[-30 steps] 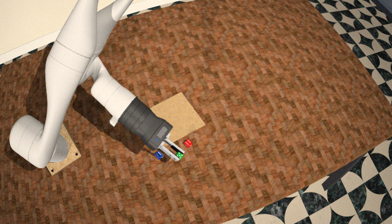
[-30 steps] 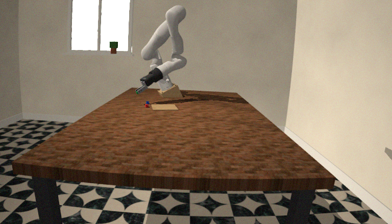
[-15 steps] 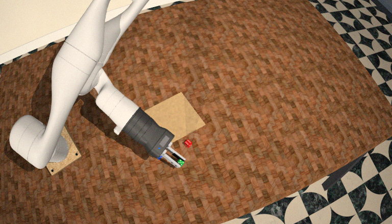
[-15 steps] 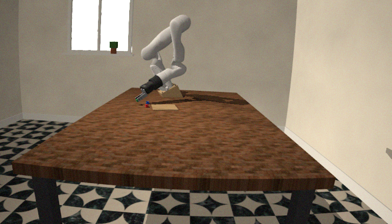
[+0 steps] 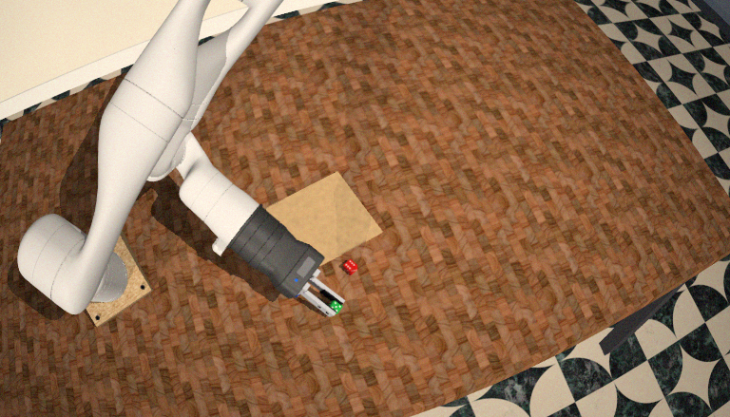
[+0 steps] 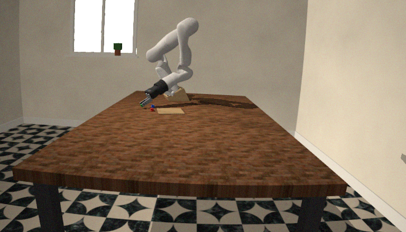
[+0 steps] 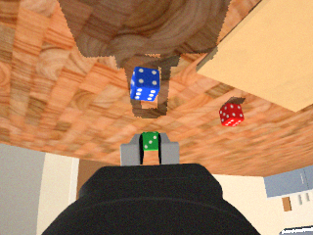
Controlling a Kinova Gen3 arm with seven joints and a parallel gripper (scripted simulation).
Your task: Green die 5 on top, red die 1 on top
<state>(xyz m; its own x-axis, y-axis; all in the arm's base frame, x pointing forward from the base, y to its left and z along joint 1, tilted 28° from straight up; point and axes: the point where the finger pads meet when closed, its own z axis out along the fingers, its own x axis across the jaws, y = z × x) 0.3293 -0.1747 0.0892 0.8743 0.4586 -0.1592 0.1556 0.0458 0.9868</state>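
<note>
Right now my hand is 10 mm to the left of the green die and 10 mm above it. From my hand the other things lie so: tan mat (60 mm ahead, 150 mm to the left, 30 mm below); red die (60 mm ahead, 50 mm to the left, 20 mm below); blue die (30 mm behind, 50 mm to the left, 20 mm below).
</note>
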